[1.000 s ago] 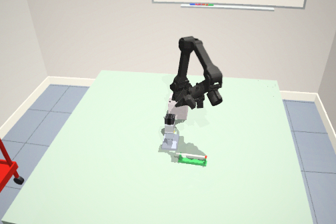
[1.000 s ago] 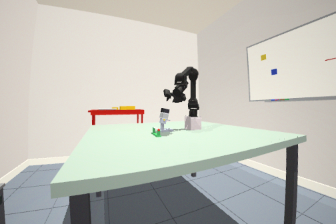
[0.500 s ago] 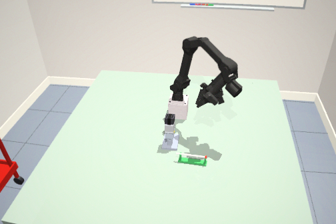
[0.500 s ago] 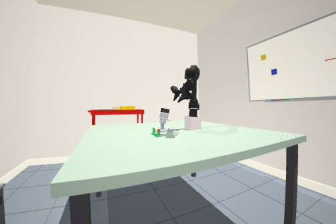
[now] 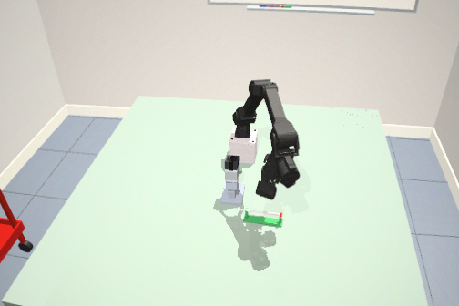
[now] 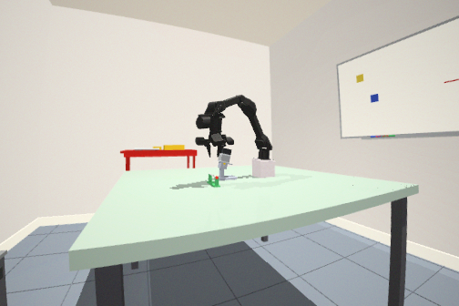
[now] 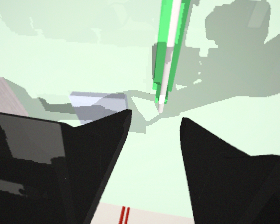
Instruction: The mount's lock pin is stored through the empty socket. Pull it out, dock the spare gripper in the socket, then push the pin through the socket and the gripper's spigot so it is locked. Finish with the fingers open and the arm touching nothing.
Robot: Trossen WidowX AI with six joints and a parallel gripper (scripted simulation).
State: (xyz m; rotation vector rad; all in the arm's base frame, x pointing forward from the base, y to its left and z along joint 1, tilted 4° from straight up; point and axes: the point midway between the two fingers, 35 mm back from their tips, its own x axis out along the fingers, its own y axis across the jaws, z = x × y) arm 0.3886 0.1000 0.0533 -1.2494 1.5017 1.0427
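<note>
Right now the green rack is 110 mm below my gripper tip, 10 mm to the left of it and 10 mm ahead of it. Also, from my gripper tip: spare gripper 110 mm to the right, 110 mm behind, 10 mm below; grey-blue mount 110 mm to the right, 110 mm behind, 90 mm below.
</note>
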